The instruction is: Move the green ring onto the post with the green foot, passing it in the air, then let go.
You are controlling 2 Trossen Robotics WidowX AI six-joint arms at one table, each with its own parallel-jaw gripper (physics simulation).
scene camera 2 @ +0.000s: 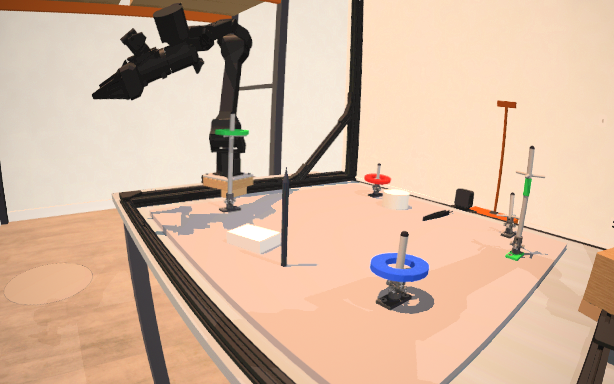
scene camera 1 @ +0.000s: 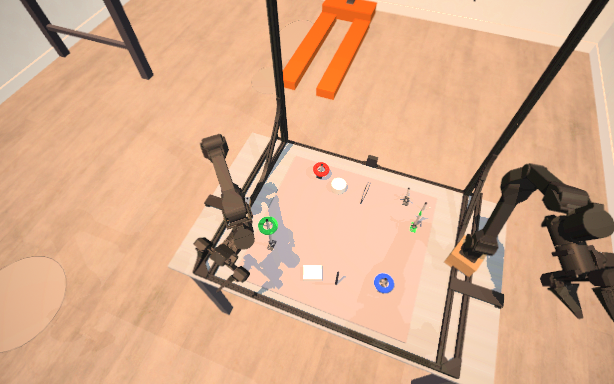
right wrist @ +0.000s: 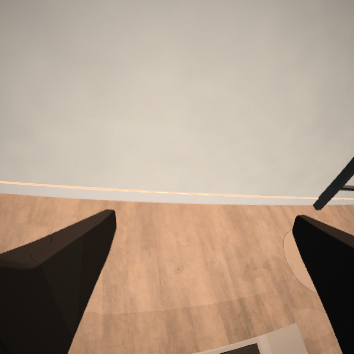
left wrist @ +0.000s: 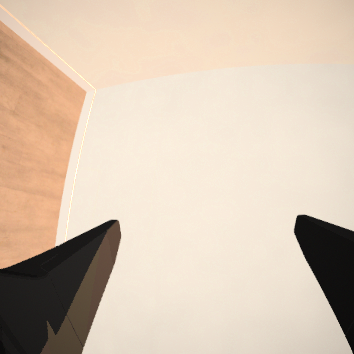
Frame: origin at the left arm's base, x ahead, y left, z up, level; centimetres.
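Seen in the pictures: left gripper, fingertip midpoint: (scene camera 1: 598,320) (left wrist: 209,227); right gripper, fingertip midpoint: (scene camera 2: 96,91) (scene camera 1: 204,282) (right wrist: 206,222); left arm's base at its link origin: (scene camera 1: 470,252); right arm's base at its link origin: (scene camera 2: 227,174).
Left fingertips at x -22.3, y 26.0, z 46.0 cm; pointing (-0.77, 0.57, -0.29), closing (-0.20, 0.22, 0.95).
Note:
Offsets run from my left fingertips to a thing's top centre. "*": to the spot under its first point.
The green ring @[dx +81.2, dy +19.2, dz -36.5 cm] (scene camera 1: 268,232) (scene camera 2: 241,132) sits around the upper part of a tall grey post @[* dx +80.8, dy +19.4, dz -45.0 cm] (scene camera 2: 230,170), high above its dark foot. The post with the green foot @[* dx +43.9, dy -24.3, dz -53.0 cm] (scene camera 1: 413,228) (scene camera 2: 523,217) stands across the table, with a green band and a thin crosspiece near its top. My right gripper (scene camera 1: 207,280) (scene camera 2: 95,96) (right wrist: 206,222) is open and empty, raised beyond the table's edge, apart from the ring. My left gripper (scene camera 1: 596,317) (left wrist: 209,227) is open and empty, off the table at the right of scene camera 1.
A blue ring @[dx +39.3, dy +3.7, dz -48.5 cm] (scene camera 1: 377,283) (scene camera 2: 399,276) and a red ring @[dx +89.5, dy -19.2, dz -48.3 cm] (scene camera 1: 315,170) (scene camera 2: 370,178) sit on short posts. A white box @[dx +61.5, dy +17.3, dz -51.7 cm] (scene camera 1: 312,272) (scene camera 2: 254,237), an upright black rod @[dx +52.4, dy +14.3, dz -39.7 cm] (scene camera 1: 337,278) (scene camera 2: 285,220) and a white cylinder @[dx +79.2, dy -19.1, dz -50.2 cm] (scene camera 1: 339,185) (scene camera 2: 396,199) stand between. Another short post @[* dx +54.0, dy -33.3, dz -47.6 cm] (scene camera 2: 511,206) is near the green-footed one.

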